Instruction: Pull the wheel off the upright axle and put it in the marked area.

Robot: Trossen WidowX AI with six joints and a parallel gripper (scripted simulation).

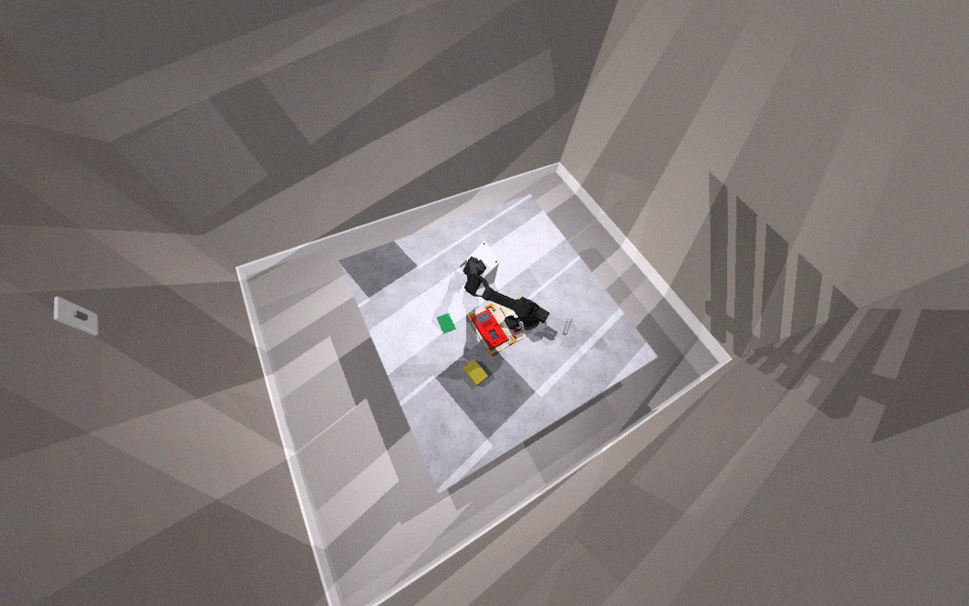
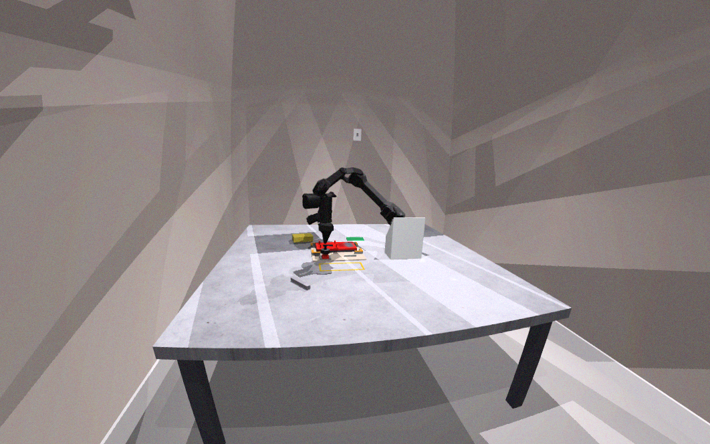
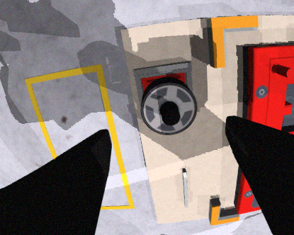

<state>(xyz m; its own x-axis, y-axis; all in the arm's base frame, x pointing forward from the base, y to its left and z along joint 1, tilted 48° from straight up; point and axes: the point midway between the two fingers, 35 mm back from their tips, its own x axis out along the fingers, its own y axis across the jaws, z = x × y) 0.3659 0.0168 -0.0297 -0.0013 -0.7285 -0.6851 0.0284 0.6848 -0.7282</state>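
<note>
Now: gripper tip 50 mm above the wheel. From my gripper tip the other things lie so: green block (320 mm to the right, 210 mm behind, 90 mm below); yellow block (310 mm to the right, 100 mm ahead, 70 mm below).
</note>
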